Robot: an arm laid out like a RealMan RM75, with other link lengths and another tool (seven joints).
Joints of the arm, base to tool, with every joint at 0 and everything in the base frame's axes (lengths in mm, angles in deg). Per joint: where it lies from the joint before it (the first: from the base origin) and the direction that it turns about. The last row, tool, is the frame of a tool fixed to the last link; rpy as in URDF.
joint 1: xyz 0 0 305.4 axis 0 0 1
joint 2: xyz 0 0 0 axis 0 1 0
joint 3: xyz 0 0 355.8 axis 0 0 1
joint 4: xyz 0 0 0 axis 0 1 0
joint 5: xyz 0 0 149.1 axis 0 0 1
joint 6: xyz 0 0 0 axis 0 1 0
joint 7: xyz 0 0 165.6 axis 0 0 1
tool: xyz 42 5 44 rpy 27.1 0 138.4
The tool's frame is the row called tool.
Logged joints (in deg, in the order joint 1, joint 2, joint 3, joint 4, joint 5, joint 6, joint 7), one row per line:
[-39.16, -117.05, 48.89, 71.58, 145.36, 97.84, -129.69]
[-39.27, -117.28, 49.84, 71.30, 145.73, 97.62, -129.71]
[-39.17, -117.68, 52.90, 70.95, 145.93, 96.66, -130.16]
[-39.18, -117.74, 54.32, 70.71, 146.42, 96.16, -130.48]
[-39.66, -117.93, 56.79, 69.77, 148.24, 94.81, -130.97]
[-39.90, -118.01, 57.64, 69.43, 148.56, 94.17, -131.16]
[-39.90, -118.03, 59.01, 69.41, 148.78, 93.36, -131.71]
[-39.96, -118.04, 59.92, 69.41, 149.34, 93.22, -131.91]
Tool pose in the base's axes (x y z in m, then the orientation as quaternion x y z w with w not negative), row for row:
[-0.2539, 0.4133, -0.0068, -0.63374, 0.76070, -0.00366, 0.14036]
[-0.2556, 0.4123, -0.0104, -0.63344, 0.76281, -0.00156, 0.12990]
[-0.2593, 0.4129, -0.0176, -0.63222, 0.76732, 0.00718, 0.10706]
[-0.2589, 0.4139, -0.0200, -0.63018, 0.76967, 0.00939, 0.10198]
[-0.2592, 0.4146, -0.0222, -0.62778, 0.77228, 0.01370, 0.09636]
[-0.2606, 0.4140, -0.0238, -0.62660, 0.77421, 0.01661, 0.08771]
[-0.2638, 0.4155, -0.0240, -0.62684, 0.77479, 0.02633, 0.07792]
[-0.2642, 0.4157, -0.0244, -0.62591, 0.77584, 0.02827, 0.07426]
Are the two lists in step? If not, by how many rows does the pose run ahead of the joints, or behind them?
The pose runs 2 rows ahead of the joints: the pose in row i belongs to the joints in row i + 2.
